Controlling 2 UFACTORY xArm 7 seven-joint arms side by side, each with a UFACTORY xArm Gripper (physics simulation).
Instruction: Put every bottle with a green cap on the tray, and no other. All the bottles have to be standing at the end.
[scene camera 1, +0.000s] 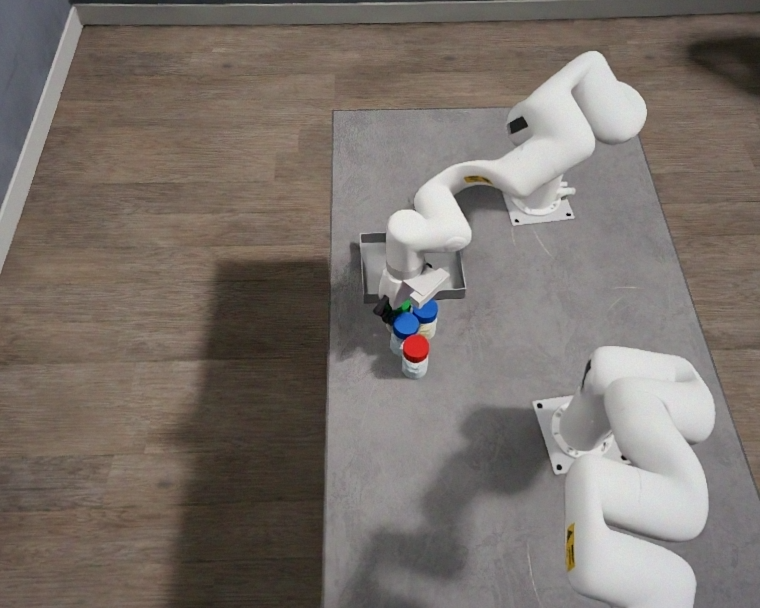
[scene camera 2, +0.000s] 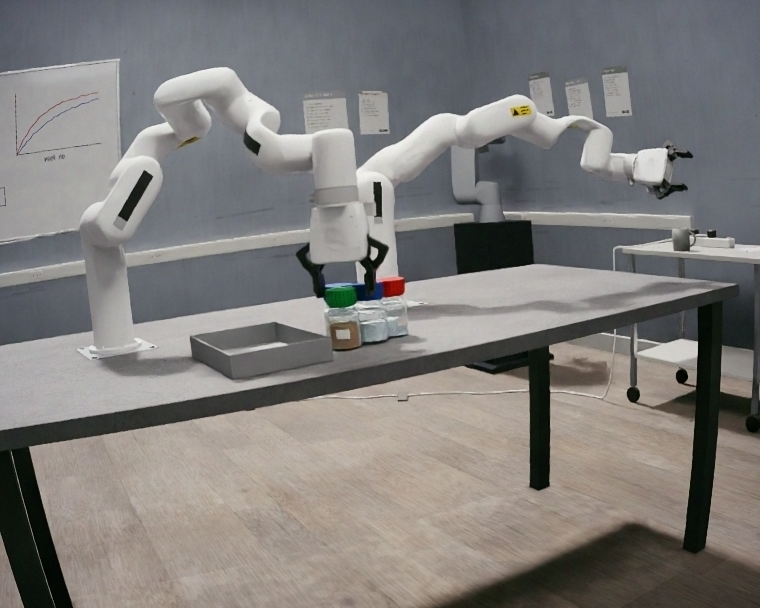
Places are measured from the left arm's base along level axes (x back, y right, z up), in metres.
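Where they show: left gripper, fingertip midpoint: (scene camera 2: 688, 170); right gripper, fingertip midpoint: (scene camera 1: 401, 308) (scene camera 2: 345, 296); left arm's base, origin of the base link: (scene camera 1: 580, 431); right arm's base, origin of the base link: (scene camera 1: 535, 198) (scene camera 2: 115, 348).
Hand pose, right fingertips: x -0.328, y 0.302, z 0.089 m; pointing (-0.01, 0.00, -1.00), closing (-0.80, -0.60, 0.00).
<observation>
Each offset is from my right fingertips to the top centre of the thing. Level surfaces: height alone.
The green-capped bottle @(dy +0.012, dx -0.005, dz +0.015 m) (scene camera 1: 404, 306) (scene camera 2: 343, 324) with brown contents stands on the table beside the tray @(dy +0.160, dx +0.053, dz -0.049 m) (scene camera 1: 451, 294) (scene camera 2: 282, 358). A blue-capped bottle @(dy -0.047, dx -0.002, dz +0.018 m) (scene camera 1: 406, 325) (scene camera 2: 372, 320) stands close beside it. Another blue-capped bottle @(dy -0.015, dx +0.049, dz +0.015 m) (scene camera 1: 425, 311) stands behind, mostly hidden in scene camera 2. A red-capped bottle @(dy -0.105, dx +0.011, dz +0.015 m) (scene camera 1: 415, 356) (scene camera 2: 394, 305) stands at the far end of the group. My right gripper (scene camera 1: 398, 310) (scene camera 2: 344, 292) points down, open, with its fingertips at cap height around the green cap; its contact is unclear. My left gripper (scene camera 2: 683, 171) is open and empty, raised in the air away from the bottles.
The bottles and tray are near the long edge of the grey table @(dz -0.089 m) (scene camera 1: 380, 507) (scene camera 2: 507, 288). The blue and red caps crowd closely around the right gripper's fingers. A white cart (scene camera 2: 709, 253) with a mug (scene camera 2: 681, 239) stands beyond the table.
</observation>
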